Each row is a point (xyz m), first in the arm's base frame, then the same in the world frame.
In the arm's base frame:
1: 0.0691 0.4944 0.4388
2: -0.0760 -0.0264 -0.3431
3: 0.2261 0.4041 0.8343
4: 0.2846 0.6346 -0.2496
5: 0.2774 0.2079 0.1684
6: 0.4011 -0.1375 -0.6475
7: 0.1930 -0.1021 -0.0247
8: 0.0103 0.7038 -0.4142
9: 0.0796 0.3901 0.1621
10: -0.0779 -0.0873 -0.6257
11: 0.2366 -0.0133 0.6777
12: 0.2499 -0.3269 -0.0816
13: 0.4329 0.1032 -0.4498
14: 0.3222 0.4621 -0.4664
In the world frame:
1: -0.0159 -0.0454 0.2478
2: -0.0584 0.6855 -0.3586
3: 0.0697 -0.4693 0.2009
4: 0.3158 0.6085 0.2970
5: 0.2186 0.1519 -0.0757
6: 0.4556 0.8909 -0.5208
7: 0.1509 0.3199 -0.4039
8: 0.0759 0.8236 0.3546
9: 0.0341 0.2120 0.1106
10: -0.0173 0.9556 -0.4530
11: 0.0840 -0.3651 -0.2325
12: 0.2046 0.3406 -0.6356
13: 0.4671 0.7193 -0.2592
14: 0.3793 0.7949 0.0985

